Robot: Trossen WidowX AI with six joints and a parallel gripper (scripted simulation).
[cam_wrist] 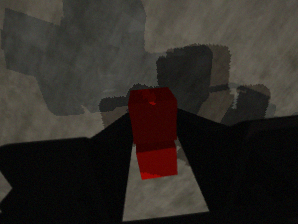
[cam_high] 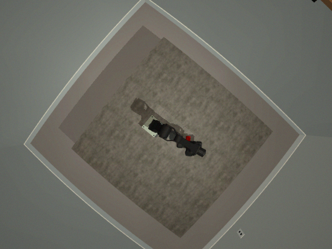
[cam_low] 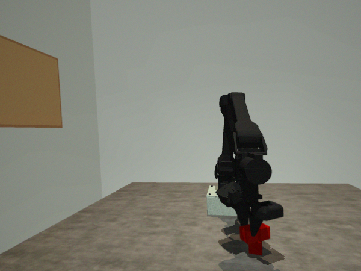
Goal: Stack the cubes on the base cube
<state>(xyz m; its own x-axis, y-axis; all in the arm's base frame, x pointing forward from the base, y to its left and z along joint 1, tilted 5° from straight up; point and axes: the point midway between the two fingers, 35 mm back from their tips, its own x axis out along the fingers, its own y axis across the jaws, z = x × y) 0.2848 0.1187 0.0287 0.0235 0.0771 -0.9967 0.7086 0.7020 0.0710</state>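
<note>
Right now the red cube is right at my gripper tip.
</note>
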